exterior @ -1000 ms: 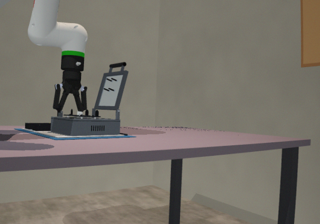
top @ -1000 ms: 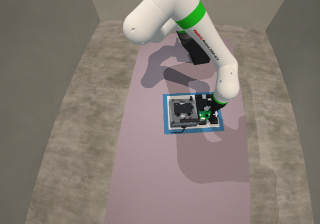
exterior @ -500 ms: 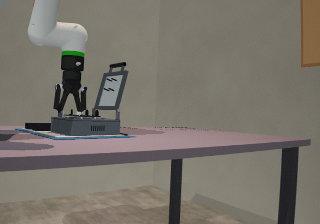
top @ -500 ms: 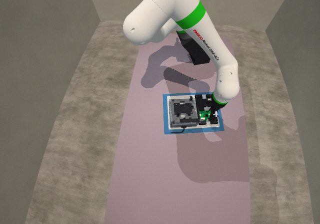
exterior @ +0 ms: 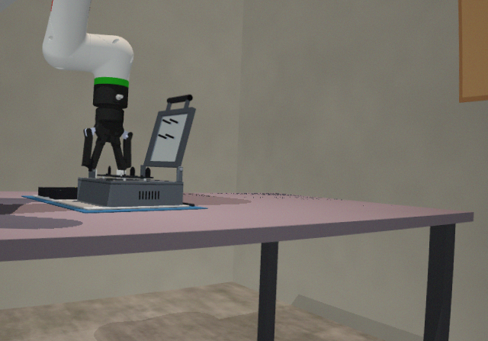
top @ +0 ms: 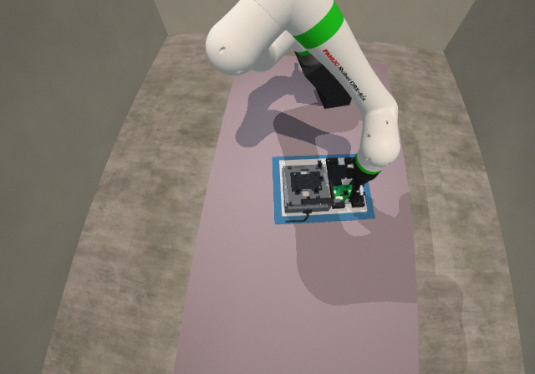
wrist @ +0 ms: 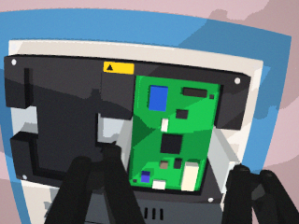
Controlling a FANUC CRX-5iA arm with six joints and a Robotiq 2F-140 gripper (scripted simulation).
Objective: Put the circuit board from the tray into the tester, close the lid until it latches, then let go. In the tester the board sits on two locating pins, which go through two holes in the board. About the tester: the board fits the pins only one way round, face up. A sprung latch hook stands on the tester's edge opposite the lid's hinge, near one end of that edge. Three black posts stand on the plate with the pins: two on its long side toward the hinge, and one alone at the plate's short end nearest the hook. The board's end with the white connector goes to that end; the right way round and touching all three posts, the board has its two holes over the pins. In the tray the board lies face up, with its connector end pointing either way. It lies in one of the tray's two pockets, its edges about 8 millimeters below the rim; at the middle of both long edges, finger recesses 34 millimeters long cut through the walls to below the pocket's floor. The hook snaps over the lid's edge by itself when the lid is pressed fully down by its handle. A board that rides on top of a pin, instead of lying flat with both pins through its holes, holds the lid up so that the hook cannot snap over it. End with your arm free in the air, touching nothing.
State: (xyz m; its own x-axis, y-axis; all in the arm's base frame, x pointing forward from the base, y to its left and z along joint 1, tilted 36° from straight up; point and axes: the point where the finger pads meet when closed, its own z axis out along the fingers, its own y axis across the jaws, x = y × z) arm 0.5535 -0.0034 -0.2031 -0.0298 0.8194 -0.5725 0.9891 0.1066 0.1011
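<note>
Right now the green circuit board is 20 mm below my hand. Also, from my hand: tester lid 170 mm to the right, 140 mm above, 90 mm ahead; latch hook 110 mm to the right, 100 mm behind, 50 mm above; tester 130 mm to the right, 70 mm above.
</note>
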